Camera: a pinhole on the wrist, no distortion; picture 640 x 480 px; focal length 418.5 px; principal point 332.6 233.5 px. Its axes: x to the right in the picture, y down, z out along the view. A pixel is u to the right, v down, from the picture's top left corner.
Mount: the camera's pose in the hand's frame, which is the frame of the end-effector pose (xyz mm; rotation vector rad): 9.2 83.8 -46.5 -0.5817 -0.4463 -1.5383
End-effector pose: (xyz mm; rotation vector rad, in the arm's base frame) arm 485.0 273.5 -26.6 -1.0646 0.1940 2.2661
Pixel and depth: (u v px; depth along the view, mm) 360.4 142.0 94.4
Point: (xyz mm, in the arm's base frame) 383.8 175.3 -19.3
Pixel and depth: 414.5 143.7 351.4
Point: 176.2 165.4 153.2
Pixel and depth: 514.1 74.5 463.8
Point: 124.3 214.0 341.1
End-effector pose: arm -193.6 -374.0 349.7 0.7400 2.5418 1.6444
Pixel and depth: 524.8 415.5 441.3
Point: -227.2 133.6 378.2
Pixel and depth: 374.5 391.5 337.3
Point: -183.1 -25.4 505.8
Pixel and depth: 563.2 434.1 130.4
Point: -203.0 -225.0 415.1
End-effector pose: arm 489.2 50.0 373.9 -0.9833 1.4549 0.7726
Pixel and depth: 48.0 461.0 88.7
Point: 318.3 104.6 298.2
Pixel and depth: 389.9 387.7 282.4
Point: 378.3 296.3 197.6
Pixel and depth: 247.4 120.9 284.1
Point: 277.9 319.7 374.5
